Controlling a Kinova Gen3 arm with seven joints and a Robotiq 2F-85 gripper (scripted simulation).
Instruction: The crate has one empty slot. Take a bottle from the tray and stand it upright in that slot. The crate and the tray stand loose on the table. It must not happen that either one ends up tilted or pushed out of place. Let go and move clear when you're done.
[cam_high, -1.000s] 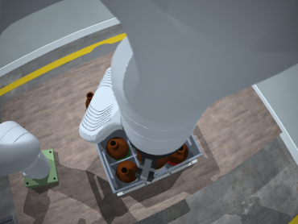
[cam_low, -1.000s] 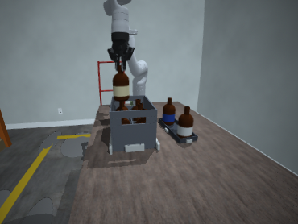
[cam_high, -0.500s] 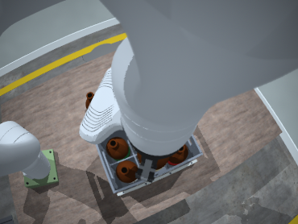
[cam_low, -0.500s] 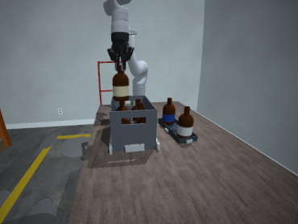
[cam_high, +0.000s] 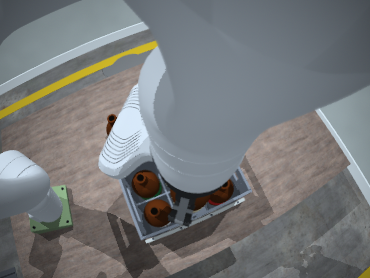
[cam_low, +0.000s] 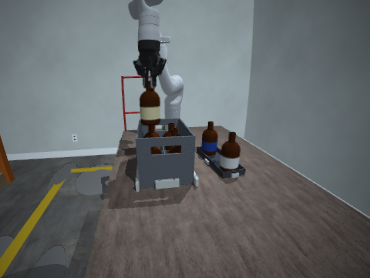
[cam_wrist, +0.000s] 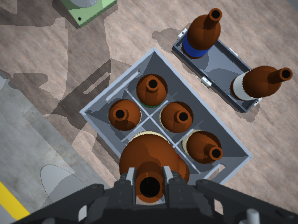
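The cream-label bottle is 70 mm below my hand. Round my hand: grey crate: 10 mm ahead, 40 mm to the left, 250 mm below; blue-label bottle: 50 mm behind, 290 mm to the left, 250 mm below; white-label bottle: 130 mm ahead, 280 mm to the left, 250 mm below.
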